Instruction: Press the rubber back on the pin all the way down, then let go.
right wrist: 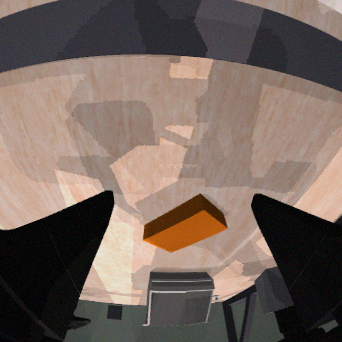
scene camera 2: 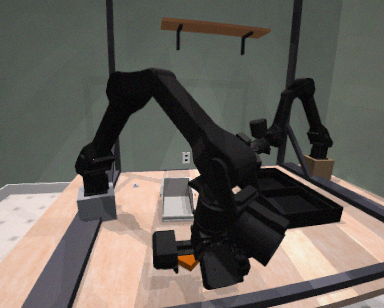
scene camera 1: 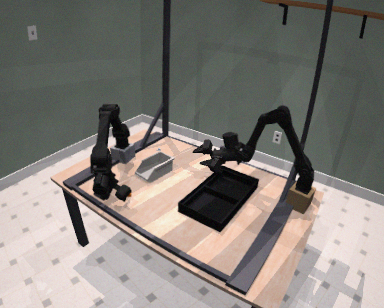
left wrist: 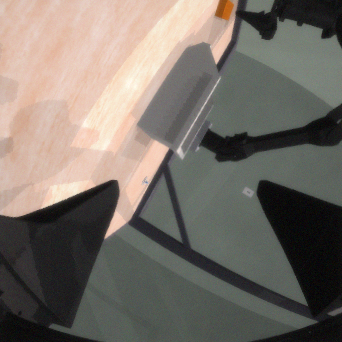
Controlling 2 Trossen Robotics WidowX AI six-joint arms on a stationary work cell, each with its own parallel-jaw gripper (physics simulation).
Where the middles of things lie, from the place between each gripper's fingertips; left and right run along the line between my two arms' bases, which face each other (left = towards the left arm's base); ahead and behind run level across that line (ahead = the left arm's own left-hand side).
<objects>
Right now my right hand is 50 mm past the orange block (right wrist: 197, 218) and 10 mm above it. Also, from my right hand: grey bin (scene camera 2: 177, 196): 260 mm behind, 50 mm to the left, 20 mm above; then black two-compartment tray (scene camera 2: 280, 193): 210 mm behind, 420 mm to the left, 10 mm above.
Right now my left hand is 20 cm to the left of the grey bin, 8 cm above it and 6 cm short of it. Also, from my left hand: orange block: 28 cm ahead, 24 cm to the right, 11 cm below; then black two-compartment tray: 17 cm to the left, 11 cm ahead, 9 cm below.
</objects>
